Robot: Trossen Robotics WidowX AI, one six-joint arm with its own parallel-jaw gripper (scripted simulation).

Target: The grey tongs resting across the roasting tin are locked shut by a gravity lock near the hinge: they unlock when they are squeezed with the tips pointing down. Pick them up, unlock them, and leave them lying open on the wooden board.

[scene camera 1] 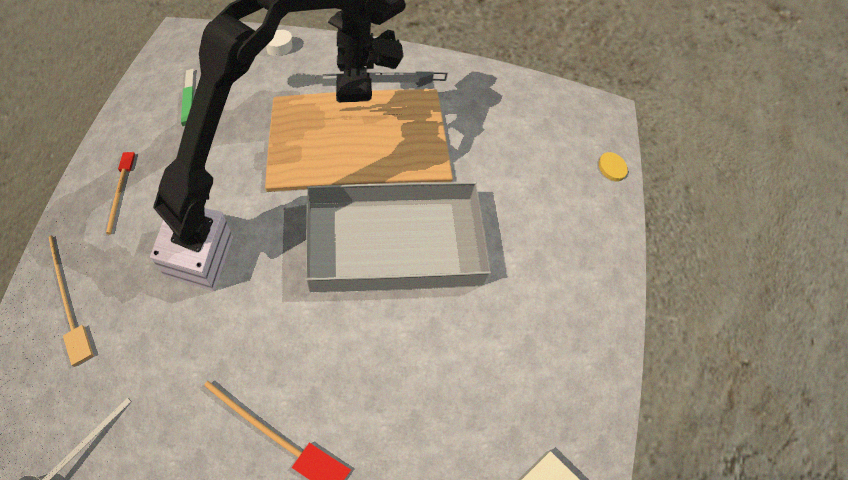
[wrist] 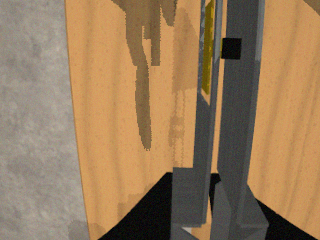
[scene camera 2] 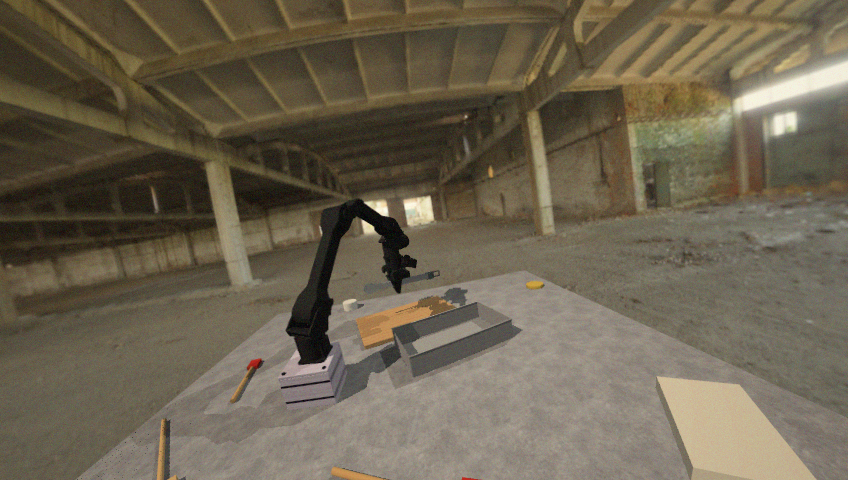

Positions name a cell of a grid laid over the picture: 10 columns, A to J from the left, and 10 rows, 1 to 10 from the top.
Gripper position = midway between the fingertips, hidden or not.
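You'd find my gripper in the wrist view (G8), and it's there in scene camera 1 (E2) and scene camera 2 (E7) too.
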